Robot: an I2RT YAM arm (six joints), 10 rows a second.
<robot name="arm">
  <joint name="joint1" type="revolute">
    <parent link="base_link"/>
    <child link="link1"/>
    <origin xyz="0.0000 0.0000 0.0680" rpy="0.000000 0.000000 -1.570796"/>
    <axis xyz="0 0 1"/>
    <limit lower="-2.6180" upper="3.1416"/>
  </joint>
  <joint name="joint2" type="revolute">
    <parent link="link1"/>
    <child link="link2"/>
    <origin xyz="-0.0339 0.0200 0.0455" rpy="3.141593 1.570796 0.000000"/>
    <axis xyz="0 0 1"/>
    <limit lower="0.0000" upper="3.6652"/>
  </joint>
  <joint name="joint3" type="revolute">
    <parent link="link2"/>
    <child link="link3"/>
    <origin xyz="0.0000 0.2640 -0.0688" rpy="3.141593 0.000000 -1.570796"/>
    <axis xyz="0 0 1"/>
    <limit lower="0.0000" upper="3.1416"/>
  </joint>
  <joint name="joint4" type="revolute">
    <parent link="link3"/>
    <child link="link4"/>
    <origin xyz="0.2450 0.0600 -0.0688" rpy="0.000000 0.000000 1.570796"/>
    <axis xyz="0 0 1"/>
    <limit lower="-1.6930" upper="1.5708"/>
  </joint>
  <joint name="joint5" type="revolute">
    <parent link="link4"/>
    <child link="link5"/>
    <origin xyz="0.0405 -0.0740 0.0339" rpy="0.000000 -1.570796 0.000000"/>
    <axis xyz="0 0 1"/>
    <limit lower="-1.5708" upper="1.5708"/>
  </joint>
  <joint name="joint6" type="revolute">
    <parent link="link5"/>
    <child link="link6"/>
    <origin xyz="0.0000 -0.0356 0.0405" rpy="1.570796 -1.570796 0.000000"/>
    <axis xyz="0 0 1"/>
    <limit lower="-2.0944" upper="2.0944"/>
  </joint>
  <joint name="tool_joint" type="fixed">
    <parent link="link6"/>
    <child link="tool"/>
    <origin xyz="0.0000 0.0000 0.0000" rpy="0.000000 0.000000 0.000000"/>
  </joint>
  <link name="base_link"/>
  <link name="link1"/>
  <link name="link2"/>
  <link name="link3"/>
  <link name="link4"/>
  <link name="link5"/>
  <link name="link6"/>
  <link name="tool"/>
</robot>
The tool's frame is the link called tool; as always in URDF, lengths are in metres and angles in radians.
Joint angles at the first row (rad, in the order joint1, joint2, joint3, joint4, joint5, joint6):
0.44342, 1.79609, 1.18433, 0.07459, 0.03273, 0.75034
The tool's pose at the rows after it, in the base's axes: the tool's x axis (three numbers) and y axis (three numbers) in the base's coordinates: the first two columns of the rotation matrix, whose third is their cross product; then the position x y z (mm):
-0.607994, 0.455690, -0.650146, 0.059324, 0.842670, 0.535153, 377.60, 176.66, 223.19
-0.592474, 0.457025, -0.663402, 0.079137, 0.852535, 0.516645, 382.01, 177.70, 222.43
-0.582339, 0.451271, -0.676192, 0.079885, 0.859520, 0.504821, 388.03, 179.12, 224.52
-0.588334, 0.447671, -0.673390, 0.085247, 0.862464, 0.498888, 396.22, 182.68, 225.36
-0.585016, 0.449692, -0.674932, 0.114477, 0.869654, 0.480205, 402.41, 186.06, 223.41
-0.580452, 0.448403, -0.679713, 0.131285, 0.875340, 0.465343, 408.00, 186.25, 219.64
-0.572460, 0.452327, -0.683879, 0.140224, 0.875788, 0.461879, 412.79, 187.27, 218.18
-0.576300, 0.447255, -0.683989, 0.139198, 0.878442, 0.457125, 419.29, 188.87, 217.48
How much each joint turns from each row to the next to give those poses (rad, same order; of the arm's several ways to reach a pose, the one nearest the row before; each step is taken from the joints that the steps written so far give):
0.00114, 0.03428, 0.05703, -0.05741, 0.04893, -0.00921
0.00067, 0.01768, 0.02116, -0.00801, 0.03499, -0.00396
-0.00191, 0.01881, 0.03162, -0.00831, 0.01398, -0.01224
-0.00061, 0.03221, 0.05081, -0.02950, 0.00088, -0.00109
0.00345, 0.03067, 0.04146, -0.03187, 0.03194, 0.00633
-0.00357, 0.02466, 0.02246, -0.00835, 0.01829, -0.00302
-0.00157, 0.01914, 0.02051, -0.00025, 0.01192, 0.00149
-0.00315, 0.02524, 0.03509, -0.01402, -0.00342, -0.00602

